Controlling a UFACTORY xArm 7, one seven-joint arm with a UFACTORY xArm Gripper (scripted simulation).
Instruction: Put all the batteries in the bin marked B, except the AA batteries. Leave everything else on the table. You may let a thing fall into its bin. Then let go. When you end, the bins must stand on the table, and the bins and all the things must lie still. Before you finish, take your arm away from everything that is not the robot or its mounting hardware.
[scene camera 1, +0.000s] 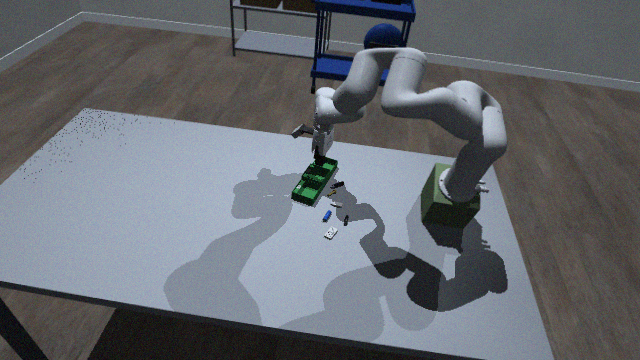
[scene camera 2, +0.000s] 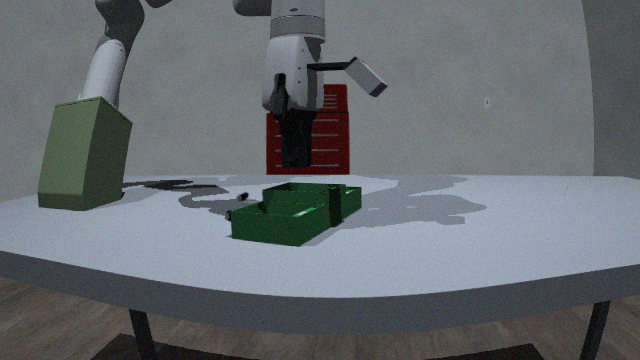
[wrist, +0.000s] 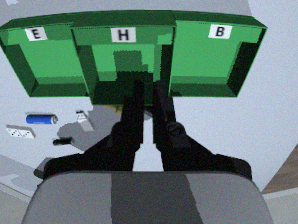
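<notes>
There is a green bin tray here that I can see. I see my gripper too, and it appears both in scene camera 1 and in the wrist view.
</notes>
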